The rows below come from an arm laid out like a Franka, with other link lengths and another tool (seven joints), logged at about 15 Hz.
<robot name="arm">
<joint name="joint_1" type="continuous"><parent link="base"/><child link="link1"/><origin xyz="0 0 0.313" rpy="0 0 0"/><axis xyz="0 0 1"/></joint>
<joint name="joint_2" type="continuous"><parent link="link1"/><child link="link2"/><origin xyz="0 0 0" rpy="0 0 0"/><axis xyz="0 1 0"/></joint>
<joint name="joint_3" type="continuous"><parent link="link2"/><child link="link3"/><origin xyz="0 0 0.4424" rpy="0 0 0"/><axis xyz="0 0 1"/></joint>
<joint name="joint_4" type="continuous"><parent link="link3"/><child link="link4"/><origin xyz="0.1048 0 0" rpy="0 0 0"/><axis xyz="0 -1 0"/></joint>
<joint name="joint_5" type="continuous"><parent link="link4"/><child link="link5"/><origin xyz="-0.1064 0 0.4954" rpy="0 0 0"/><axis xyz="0 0 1"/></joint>
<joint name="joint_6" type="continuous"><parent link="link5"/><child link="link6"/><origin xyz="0 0 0" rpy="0 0 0"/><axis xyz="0 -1 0"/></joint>
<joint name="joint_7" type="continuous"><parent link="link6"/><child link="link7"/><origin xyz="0.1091 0 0" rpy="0 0 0"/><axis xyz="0 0 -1"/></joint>
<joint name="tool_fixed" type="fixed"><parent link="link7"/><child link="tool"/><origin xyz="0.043 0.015 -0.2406" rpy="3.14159 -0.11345 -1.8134"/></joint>
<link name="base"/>
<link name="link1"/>
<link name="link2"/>
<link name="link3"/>
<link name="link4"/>
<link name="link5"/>
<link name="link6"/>
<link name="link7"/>
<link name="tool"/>
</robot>
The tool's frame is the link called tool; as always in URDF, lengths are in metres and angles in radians. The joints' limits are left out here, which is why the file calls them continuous.
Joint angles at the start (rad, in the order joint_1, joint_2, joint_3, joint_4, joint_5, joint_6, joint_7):
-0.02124, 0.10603, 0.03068, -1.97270, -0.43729, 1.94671, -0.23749
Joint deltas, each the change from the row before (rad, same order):
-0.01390, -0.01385, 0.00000, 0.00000, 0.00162, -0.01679, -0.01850
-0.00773, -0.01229, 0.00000, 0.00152, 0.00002, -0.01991, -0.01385
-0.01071, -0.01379, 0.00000, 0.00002, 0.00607, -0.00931, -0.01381
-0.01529, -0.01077, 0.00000, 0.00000, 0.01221, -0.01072, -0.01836
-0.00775, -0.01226, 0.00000, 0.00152, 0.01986, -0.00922, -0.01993
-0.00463, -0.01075, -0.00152, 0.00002, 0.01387, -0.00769, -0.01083
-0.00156, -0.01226, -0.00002, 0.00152, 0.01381, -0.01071, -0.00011
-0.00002, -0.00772, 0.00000, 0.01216, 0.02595, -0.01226, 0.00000
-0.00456, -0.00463, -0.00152, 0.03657, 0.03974, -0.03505, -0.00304
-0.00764, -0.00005, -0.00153, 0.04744, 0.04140, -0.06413, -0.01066
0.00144, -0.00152, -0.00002, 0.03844, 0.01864, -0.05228, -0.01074
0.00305, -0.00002, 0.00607, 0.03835, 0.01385, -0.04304, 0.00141
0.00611, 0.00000, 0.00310, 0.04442, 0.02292, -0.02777, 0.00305
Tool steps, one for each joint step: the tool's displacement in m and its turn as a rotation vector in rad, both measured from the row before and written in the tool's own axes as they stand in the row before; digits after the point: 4 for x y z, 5 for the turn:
0.0123, 0.0089, -0.0016, -0.00939, -0.00128, -0.00080
0.0086, 0.0081, -0.0031, -0.01013, 0.00086, -0.00246
0.0094, 0.0068, -0.0038, -0.00103, -0.00521, 0.00335
0.0098, 0.0076, -0.0004, -0.00632, -0.01261, 0.00306
0.0046, 0.0057, -0.0056, 0.00201, -0.01795, -0.00121
0.0038, 0.0050, -0.0044, 0.00081, -0.01249, 0.00309
0.0021, 0.0046, -0.0073, 0.00138, -0.01142, 0.01050
0.0011, 0.0010, -0.0115, 0.00671, -0.02206, 0.01486
0.0079, 0.0010, -0.0194, 0.00251, -0.03526, 0.02613
0.0086, 0.0055, -0.0188, -0.01915, -0.04070, 0.01776
0.0030, 0.0051, -0.0182, -0.01136, -0.01799, -0.00063
-0.0013, 0.0023, -0.0202, -0.00266, -0.01186, 0.00277
-0.0019, -0.0016, -0.0266, 0.01904, -0.01883, 0.00758

